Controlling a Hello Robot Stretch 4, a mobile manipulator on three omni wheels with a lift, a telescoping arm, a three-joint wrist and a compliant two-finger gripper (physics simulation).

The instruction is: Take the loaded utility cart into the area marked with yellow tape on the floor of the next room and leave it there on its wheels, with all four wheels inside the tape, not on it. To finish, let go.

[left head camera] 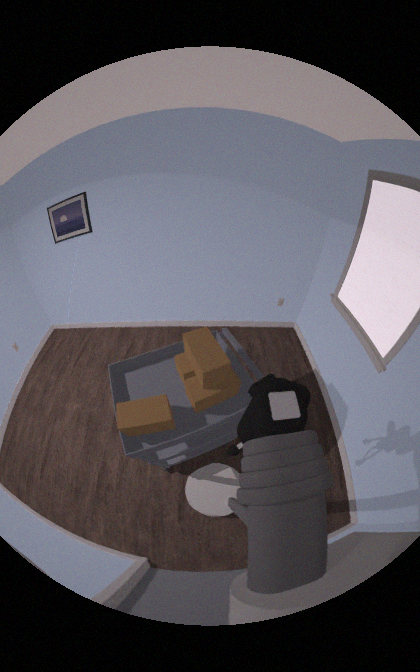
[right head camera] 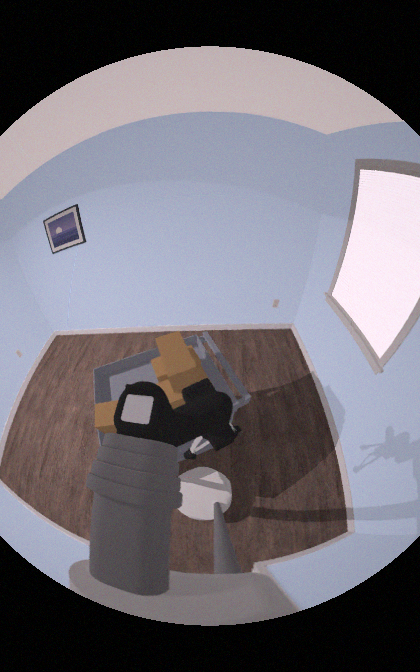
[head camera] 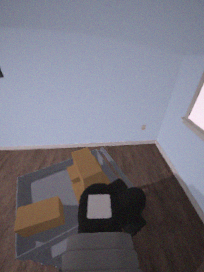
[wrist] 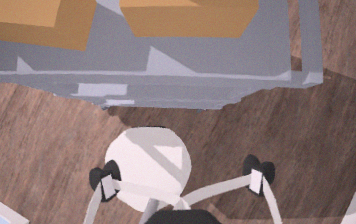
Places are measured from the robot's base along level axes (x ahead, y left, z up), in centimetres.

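Pixels of known places: gripper, fingertip midpoint: (wrist: pixel 181 171); robot's base at its link origin: (wrist: pixel 151 162).
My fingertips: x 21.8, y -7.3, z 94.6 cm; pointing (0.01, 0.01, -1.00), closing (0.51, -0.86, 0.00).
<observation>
Ahead of a thing's pixels: the offset from my fingertips to its top centre.
The blue-grey utility cart (head camera: pixel 23 187) (left head camera: pixel 117 385) (right head camera: pixel 102 384) (wrist: pixel 175 92) stands angled on the wood floor. Its handle (left head camera: pixel 241 350) (right head camera: pixel 225 369) (wrist: pixel 311 45) is at the right end. One orange-brown box {dx +10.3, dy +38.9, dz -6.2 cm} (head camera: pixel 40 217) (left head camera: pixel 145 414) (right head camera: pixel 104 416) lies at the left end of its tray, and other boxes {dx +33.4, dy +15.5, dz +5.6 cm} (head camera: pixel 90 167) (left head camera: pixel 204 352) (right head camera: pixel 175 356) are stacked towards the handle. My gripper (wrist: pixel 181 171) is open and empty, pointing down beside the cart's near long side, apart from it. The arm hides part of the cart in the head views. The wheels are hidden. Yellow tape does not show.
A round white disc (left head camera: pixel 211 490) (right head camera: pixel 205 493) (wrist: pixel 145 159) with a grey pole (right head camera: pixel 225 545) is close to the cart's near side. Blue walls with white baseboards surround the floor. A window (left head camera: pixel 382 270) (right head camera: pixel 380 260) is at the right. Wall ends show at the lower edges.
</observation>
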